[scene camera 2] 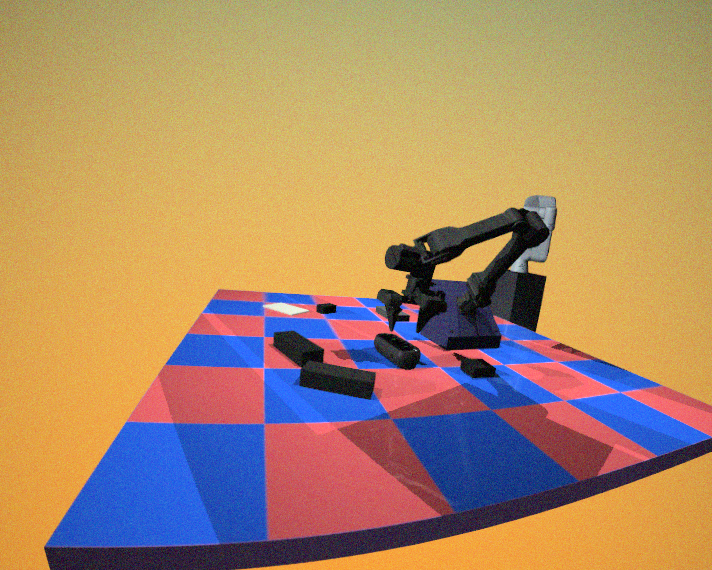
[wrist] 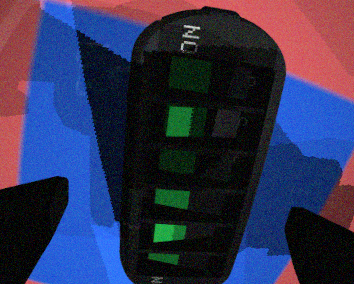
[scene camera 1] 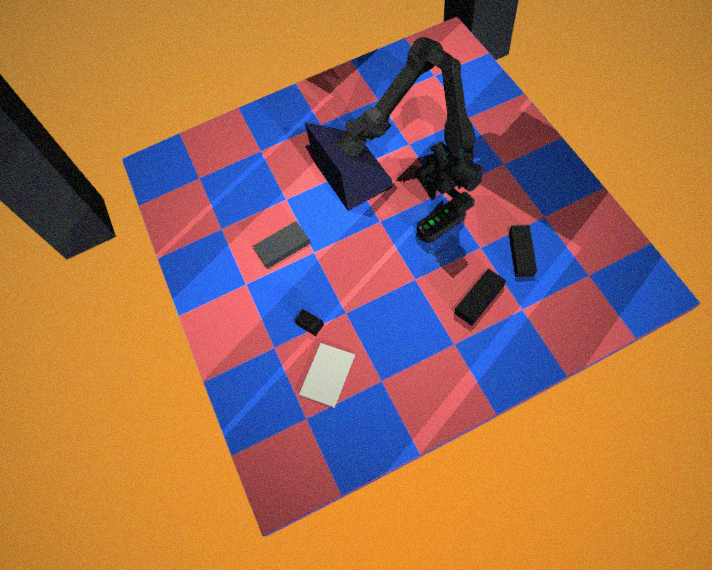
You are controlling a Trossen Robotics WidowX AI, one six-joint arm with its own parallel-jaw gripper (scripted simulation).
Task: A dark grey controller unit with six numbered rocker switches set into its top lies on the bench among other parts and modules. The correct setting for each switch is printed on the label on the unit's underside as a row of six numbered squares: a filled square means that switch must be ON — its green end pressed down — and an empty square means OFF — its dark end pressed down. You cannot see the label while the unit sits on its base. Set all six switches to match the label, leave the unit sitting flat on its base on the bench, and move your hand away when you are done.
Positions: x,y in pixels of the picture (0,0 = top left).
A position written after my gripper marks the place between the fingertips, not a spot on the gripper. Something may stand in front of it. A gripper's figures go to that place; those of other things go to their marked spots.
Labels:
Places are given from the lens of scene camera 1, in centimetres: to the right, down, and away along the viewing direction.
my gripper [scene camera 1: 442,207]: 25, -22, 162
white card [scene camera 1: 328,372]: -7, 23, 152

